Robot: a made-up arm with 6 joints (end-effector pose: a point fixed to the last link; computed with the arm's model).
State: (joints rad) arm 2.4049 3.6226 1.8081 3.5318 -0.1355 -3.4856
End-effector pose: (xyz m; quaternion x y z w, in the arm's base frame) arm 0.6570 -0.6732 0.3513 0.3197 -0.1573 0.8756 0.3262
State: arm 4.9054 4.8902 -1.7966 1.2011 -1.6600 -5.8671
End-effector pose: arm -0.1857 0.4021 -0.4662 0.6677 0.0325 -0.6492 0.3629
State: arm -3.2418 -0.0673 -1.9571 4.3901 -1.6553 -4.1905
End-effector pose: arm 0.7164 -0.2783 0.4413 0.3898 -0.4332 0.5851 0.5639
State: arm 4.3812 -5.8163 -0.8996 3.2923 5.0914 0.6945
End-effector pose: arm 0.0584 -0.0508 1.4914 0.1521 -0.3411 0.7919 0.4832
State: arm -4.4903 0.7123 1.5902 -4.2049 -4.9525 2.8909
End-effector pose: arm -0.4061 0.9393 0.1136 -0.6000 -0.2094 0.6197 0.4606
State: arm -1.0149 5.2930 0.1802 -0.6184 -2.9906 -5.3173
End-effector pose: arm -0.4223 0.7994 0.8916 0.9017 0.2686 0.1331 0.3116
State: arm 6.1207 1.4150 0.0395 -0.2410 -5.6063 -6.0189
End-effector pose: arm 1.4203 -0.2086 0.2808 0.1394 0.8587 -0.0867 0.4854
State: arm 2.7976 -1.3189 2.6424 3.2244 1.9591 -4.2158
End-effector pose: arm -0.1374 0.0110 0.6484 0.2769 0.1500 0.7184 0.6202
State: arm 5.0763 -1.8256 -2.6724 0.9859 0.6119 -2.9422
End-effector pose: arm 0.2473 -0.2897 -0.1860 -0.4566 0.7304 -0.4708 0.1905
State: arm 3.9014 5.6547 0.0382 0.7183 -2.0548 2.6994
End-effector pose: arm 0.5421 0.5809 1.1421 -0.7070 0.6156 0.2945 0.1858
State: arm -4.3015 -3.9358 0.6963 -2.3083 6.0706 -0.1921
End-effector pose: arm -0.2478 0.3821 -1.1136 0.7787 0.6221 -0.0816 0.0017
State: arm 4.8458 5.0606 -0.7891 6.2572 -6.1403 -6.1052
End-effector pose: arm -0.1332 1.3538 -0.0026 -0.5733 -0.5641 -0.3549 0.4767
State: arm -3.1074 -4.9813 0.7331 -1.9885 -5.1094 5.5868
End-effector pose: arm -1.2935 0.0467 0.0162 -0.3839 -0.5215 -0.2650 0.7145
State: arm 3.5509 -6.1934 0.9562 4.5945 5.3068 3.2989
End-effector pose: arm -0.6647 -0.4900 1.1453 0.6314 0.0567 -0.1955 0.7483
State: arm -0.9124 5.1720 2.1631 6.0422 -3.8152 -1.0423
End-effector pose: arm 0.0980 -0.0874 0.6622 -0.0147 -0.9781 -0.1037 0.1801
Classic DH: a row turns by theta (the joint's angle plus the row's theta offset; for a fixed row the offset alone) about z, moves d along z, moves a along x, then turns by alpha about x. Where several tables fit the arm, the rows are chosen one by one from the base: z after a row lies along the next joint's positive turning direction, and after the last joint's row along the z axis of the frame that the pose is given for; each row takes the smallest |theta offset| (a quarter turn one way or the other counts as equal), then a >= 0, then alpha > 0; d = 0 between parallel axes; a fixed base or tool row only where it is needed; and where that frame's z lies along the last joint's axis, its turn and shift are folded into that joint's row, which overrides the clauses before.
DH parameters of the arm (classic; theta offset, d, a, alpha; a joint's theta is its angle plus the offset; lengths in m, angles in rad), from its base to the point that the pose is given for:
joint 1: 0 0.1933 0 -1.5708
joint 2: -1.5708 0 0.5346 0
joint 3: 1.5708 0.0487 0 1.5708
joint 4: 0 0.7725 0 -1.5708
joint 5: 0 0 0 1.5708
joint 6: 0 0.1656 0 0

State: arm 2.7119 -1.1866 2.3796 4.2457 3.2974 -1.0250
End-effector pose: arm -0.0977 -0.0341 0.6075 -0.6085 0.5868 -0.5252 0.0975
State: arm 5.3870 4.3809 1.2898 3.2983 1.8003 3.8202
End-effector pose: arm -0.6426 0.8412 0.5290 -0.6291 -0.6884 0.0259 0.3602
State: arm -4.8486 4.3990 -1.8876 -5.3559 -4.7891 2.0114
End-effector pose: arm -0.1962 -0.1002 -0.6643 -0.4398 -0.7168 0.4293 0.3293
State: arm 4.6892 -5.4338 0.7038 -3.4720 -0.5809 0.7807
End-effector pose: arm -0.0113 -1.3138 0.4765 0.3944 -0.7724 0.3798 0.3219
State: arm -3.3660 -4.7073 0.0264 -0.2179 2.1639 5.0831
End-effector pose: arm -1.1839 0.2507 0.0352 0.8498 0.4168 0.2995 0.1205
